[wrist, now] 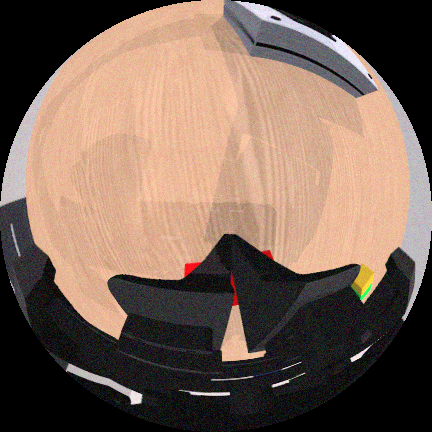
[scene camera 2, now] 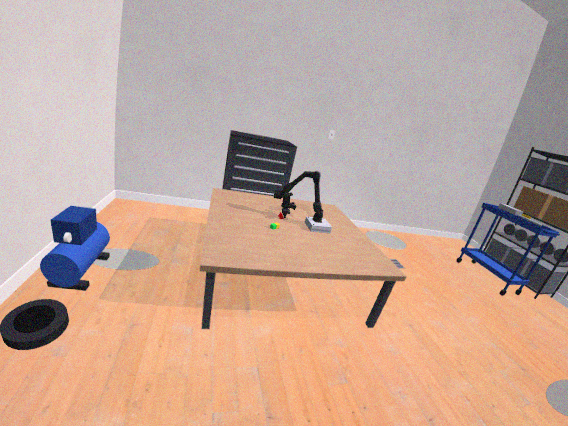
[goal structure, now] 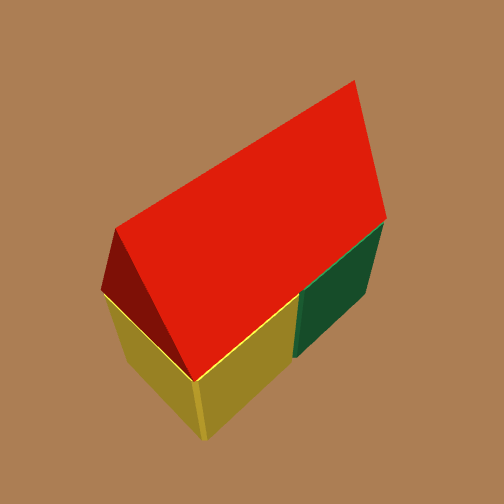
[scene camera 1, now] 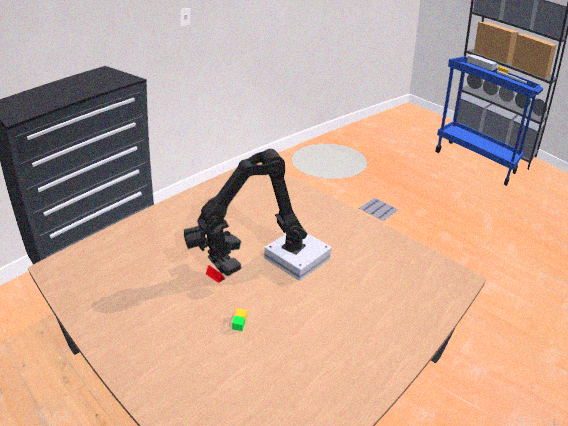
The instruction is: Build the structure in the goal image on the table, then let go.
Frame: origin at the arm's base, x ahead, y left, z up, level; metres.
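Seen in the pictures: gripper, fingertip midpoint: [wrist: 228,239] [scene camera 2: 284,217] [scene camera 1: 222,272]; arm's base at its link origin: [scene camera 2: 317,220] [scene camera 1: 293,246].
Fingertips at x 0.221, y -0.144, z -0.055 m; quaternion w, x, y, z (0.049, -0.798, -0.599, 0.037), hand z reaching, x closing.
Pixels of each thing's top centre, then the offset from my fingertips to it. Level surfaces: height alone.
- red block at its top centre: [wrist: 234,305] [scene camera 1: 214,269] [scene camera 2: 281,213] dx +0.031, dy -0.006, dz +0.033 m
- green block at its top centre: [wrist: 365,292] [scene camera 1: 238,320] [scene camera 2: 273,224] dx +0.166, dy +0.208, dz +0.033 m
- yellow block at its top centre: [wrist: 367,284] [scene camera 1: 240,312] [scene camera 2: 277,223] dx +0.135, dy +0.192, dz +0.033 m
- wooden table at its surface level: dz +0.000 m
A red block [scene camera 1: 215,274] [scene camera 2: 281,216] [wrist: 191,269] with a sloping face lies on the table. My gripper [scene camera 1: 228,270] [scene camera 2: 285,215] [wrist: 228,239] points down right beside it. The fingers are shut with nothing between them. In the wrist view they cover most of the red block, and parts of it show on both sides and through the narrow gap. A green block [scene camera 1: 238,324] [scene camera 2: 274,226] [wrist: 366,291] and a yellow block [scene camera 1: 241,313] [scene camera 2: 278,226] [wrist: 365,278] are close together, seemingly touching, nearer scene camera 1. The wrist view partly hides them behind a finger.
The arm's pale base [scene camera 1: 299,257] [scene camera 2: 319,226] [wrist: 300,52] stands on the wooden table [scene camera 1: 320,350] [scene camera 2: 280,255] [wrist: 175,125], to the right of the gripper in both scene views. A dark drawer cabinet [scene camera 1: 90,165] [scene camera 2: 259,165] stands behind the table.
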